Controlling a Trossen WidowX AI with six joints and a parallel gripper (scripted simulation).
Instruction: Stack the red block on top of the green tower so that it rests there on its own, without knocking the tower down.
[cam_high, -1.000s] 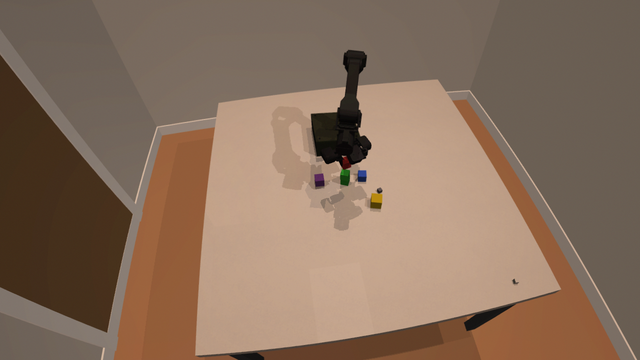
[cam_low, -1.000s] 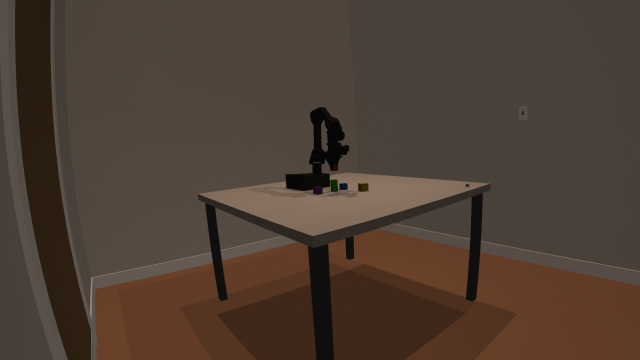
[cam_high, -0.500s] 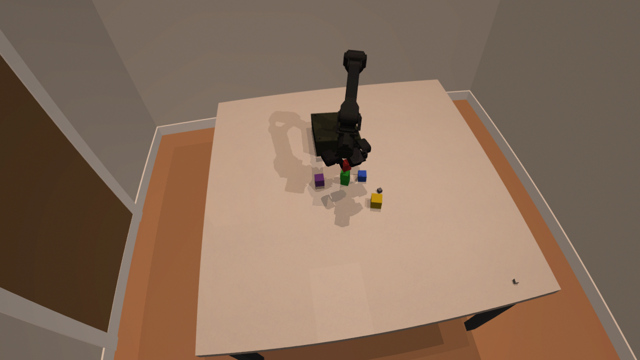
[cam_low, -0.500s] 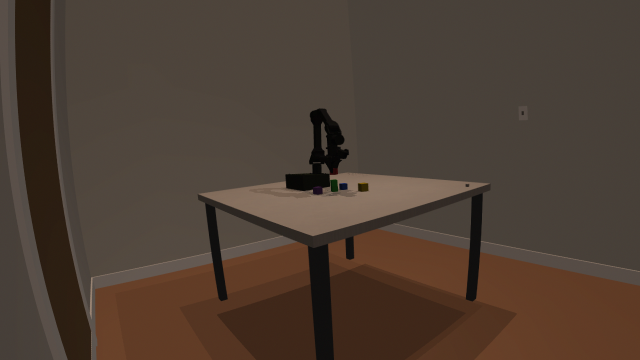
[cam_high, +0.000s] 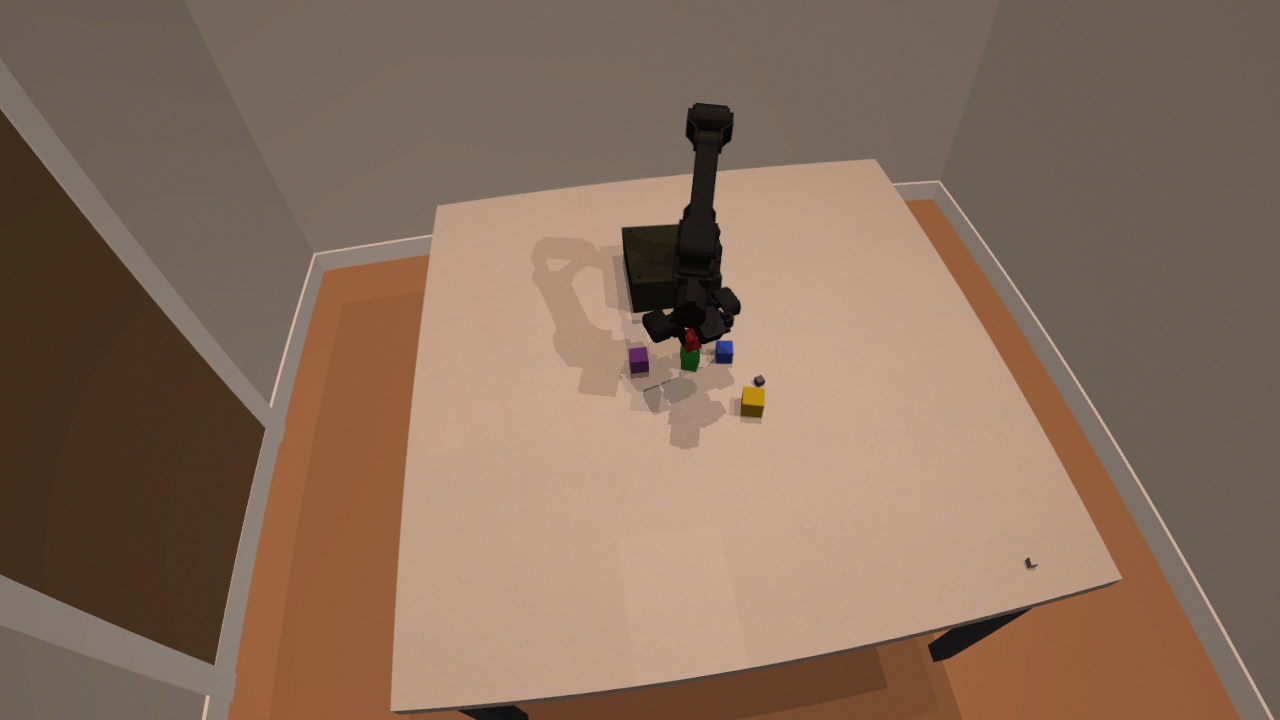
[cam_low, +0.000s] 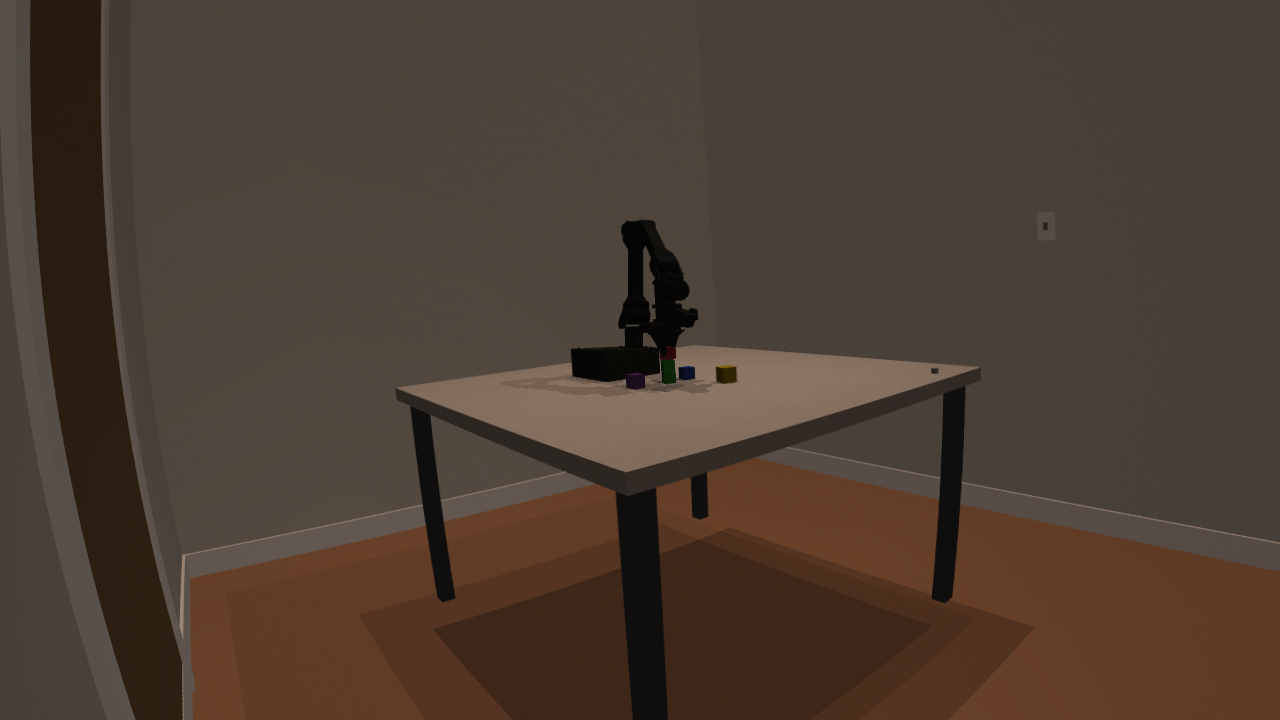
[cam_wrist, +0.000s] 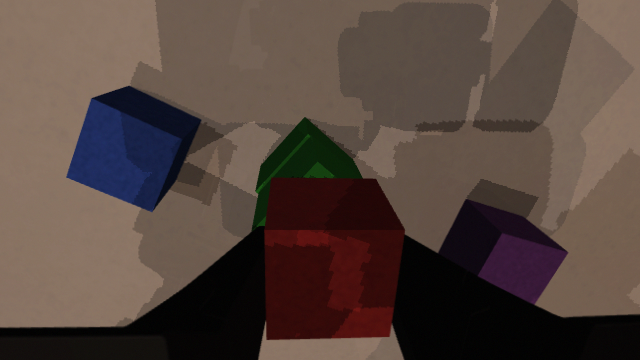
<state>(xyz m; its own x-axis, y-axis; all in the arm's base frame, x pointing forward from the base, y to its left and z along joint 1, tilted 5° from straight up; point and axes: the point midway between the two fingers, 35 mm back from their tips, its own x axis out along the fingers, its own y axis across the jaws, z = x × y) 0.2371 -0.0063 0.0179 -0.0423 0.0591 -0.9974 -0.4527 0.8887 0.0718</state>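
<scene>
My gripper tip is now 10 mm below the red block. Also, from my gripper tip: purple block 110 mm to the right, 60 mm below; then small grey cube 40 mm ahead, 140 mm to the left, 70 mm below; then blue block 20 mm behind, 70 mm to the left, 60 mm below.
</scene>
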